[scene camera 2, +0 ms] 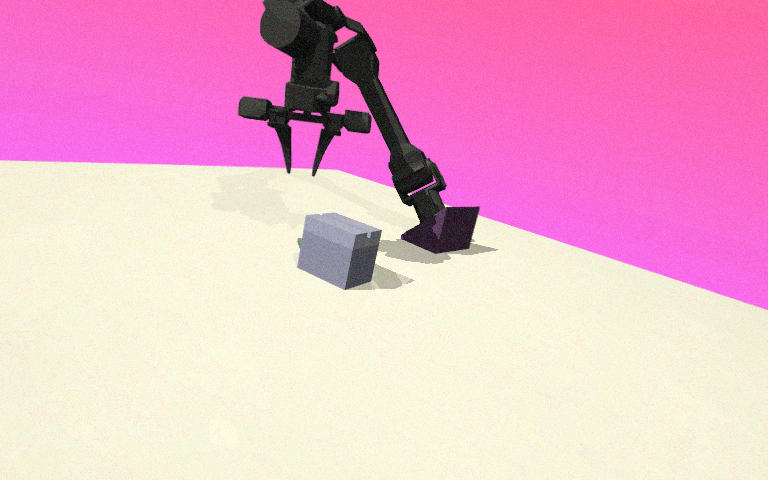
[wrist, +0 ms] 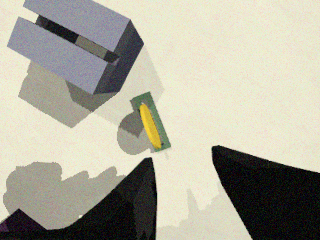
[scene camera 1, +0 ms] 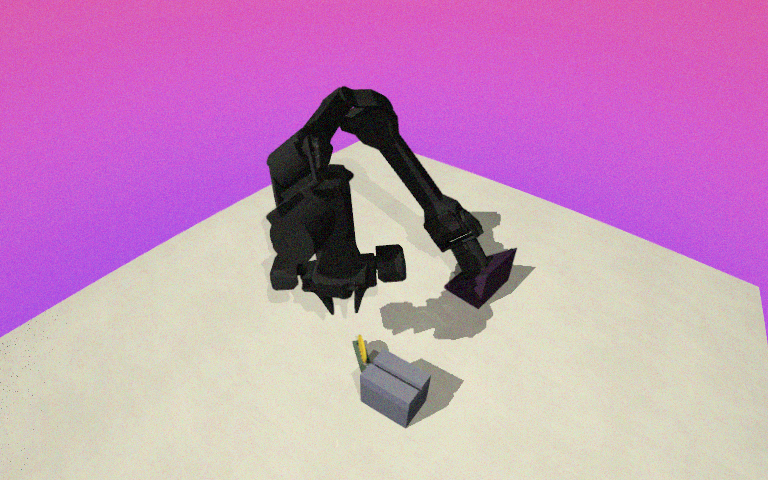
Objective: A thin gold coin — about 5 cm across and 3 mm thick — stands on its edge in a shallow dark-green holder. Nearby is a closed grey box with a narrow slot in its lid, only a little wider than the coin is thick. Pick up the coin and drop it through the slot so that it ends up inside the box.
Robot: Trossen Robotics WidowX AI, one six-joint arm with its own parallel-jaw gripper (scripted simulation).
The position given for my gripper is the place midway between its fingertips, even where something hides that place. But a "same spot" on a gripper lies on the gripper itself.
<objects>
my gripper: scene camera 2; wrist; scene camera 1 344,312
same spot on my gripper: (wrist: pixel 263 192) = (scene camera 2: pixel 289 144)
</objects>
